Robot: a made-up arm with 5 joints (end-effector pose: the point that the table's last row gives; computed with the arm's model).
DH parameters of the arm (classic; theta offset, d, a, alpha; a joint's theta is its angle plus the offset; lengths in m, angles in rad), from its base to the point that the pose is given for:
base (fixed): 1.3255 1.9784 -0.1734 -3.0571
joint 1: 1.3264 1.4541 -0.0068 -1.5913
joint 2: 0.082 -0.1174 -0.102 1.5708
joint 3: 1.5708 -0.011 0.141 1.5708
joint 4: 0 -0.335 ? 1.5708
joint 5: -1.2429 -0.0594 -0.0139 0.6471
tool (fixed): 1.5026 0.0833 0 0
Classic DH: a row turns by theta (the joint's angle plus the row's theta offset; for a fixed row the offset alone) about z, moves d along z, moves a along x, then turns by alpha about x.
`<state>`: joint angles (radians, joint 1 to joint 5).
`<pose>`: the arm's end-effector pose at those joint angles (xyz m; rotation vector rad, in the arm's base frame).
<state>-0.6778 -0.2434 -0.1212 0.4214 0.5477</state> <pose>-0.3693 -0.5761 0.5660 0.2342 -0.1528 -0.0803</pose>
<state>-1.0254 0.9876 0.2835 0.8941 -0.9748</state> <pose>-0.2208 -0.2621 0.0786 0.7347 0.5673 -1.0855</pose>
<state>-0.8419 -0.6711 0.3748 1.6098 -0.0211</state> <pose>-0.5444 -0.4179 0.7018 0.1470 0.8728 -1.2128</pose>
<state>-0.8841 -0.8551 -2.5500 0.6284 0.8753</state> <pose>-0.1631 0.1062 0.2168 1.1214 1.6442 2.1117</pose>
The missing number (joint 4, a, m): 0.197
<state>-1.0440 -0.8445 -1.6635 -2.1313 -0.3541</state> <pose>0.0511 -0.1750 0.6220 1.2029 -1.6347 0.5115</pose>
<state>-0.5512 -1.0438 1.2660 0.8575 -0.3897</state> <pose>-0.6031 -0.0163 0.8593 -1.0743 -0.0303 -2.2569</pose>
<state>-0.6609 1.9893 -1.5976 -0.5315 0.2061</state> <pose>-0.1500 -0.4195 0.6340 -0.4133 2.9587 -0.3915</pose>
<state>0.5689 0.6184 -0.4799 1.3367 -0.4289</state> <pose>-0.4162 -0.2170 0.2588 0.6104 -0.0525 -1.5539</pose>
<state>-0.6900 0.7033 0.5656 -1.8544 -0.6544</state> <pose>-0.6163 -0.2389 0.3817 -1.1666 -2.0872 -1.8963</pose>
